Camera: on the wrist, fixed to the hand. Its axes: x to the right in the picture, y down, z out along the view.
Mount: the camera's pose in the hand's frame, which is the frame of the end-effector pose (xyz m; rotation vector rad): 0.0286 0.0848 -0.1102 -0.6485 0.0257 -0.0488
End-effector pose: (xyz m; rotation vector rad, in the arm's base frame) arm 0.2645 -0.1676 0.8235 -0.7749 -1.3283 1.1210
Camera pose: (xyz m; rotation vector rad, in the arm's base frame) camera 0.3540 -0.0961 0.7396 -1.2082 -1.7010 0.6277
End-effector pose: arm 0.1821 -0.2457 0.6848 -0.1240 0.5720 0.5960
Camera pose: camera 0.1017 -0.1914 0.5812 -0.7551 0.3814 0.7162
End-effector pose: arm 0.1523 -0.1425 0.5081 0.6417 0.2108 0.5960
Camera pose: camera 0.0970 -0.0164 0.4736 0.0020 0.0478 0.5837
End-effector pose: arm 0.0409 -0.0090 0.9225 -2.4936 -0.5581 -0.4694
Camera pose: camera 0.0825 -0.1287 0.9865 2.9212 0.4879 0.7619
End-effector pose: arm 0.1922 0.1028 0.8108 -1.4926 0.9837 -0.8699
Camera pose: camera 0.0922 0.0291 0.7421 -2.0558 1.3301 -0.6269
